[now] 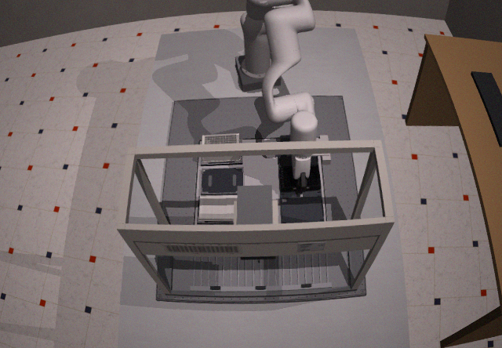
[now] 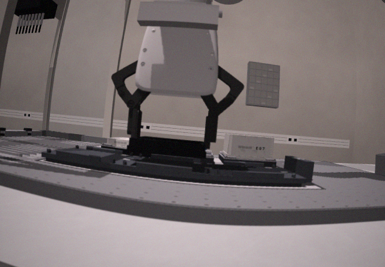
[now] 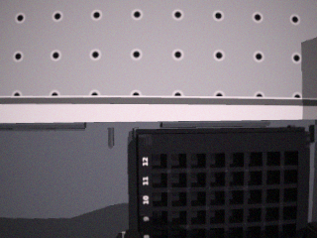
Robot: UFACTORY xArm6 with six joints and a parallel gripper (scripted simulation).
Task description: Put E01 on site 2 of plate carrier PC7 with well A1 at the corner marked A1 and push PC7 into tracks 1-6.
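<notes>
Now: hand 30 mm above the plate carrier PC7 and 10 mm past it. Also, from my hand: nest S2: 250 mm to the right, 40 mm below, 40 mm behind; well plate E01: 10 mm below; pipetting head: 320 mm ahead, 230 mm above, 160 mm to the right.
</notes>
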